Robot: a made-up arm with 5 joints.
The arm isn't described. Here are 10 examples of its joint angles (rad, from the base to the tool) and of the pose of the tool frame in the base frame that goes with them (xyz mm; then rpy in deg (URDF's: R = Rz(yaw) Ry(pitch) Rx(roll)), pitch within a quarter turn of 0, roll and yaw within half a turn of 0).
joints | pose
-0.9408 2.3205 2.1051 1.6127 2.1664 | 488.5 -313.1 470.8 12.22 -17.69 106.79
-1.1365 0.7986 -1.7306 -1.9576 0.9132 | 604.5 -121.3 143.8 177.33 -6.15 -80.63
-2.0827 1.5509 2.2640 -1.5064 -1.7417 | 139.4 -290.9 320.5 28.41 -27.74 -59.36
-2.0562 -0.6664 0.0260 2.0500 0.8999 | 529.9 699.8 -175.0 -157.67 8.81 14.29
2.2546 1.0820 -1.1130 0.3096 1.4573 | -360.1 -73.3 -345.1 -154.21 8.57 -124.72
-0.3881 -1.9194 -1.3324 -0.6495 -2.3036 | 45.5 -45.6 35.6 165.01 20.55 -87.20
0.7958 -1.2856 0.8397 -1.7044 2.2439 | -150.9 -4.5 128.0 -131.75 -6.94 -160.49
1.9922 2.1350 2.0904 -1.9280 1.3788 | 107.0 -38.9 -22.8 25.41 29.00 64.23
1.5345 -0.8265 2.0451 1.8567 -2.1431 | -285.9 759.0 331.3 -112.10 59.30 163.29
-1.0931 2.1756 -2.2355 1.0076 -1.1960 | 466.0 -103.6 796.6 -168.32 -27.63 36.39
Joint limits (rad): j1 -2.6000..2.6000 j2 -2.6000..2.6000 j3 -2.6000..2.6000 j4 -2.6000..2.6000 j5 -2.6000..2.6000
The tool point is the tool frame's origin. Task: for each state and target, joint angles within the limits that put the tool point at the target. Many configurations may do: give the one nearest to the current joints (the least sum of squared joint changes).
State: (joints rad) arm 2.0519 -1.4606 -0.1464 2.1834 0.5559
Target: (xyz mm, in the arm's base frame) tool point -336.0 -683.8 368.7
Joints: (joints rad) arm 1.6062 -2.3066 -0.1198 2.6000 0.5619
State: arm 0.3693 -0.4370 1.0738 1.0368 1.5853
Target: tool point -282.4 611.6 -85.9
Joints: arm 0.5436 -0.3903 1.4535 1.3453 2.2185
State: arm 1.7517 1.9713 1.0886 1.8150 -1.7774
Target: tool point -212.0 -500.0 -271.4
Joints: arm 1.8165 2.2396 0.9036 1.7091 -2.4321
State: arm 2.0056 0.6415 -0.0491 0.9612 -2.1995
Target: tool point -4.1 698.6 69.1
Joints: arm 2.0345 -0.2643 -0.3346 1.3844 -2.3108
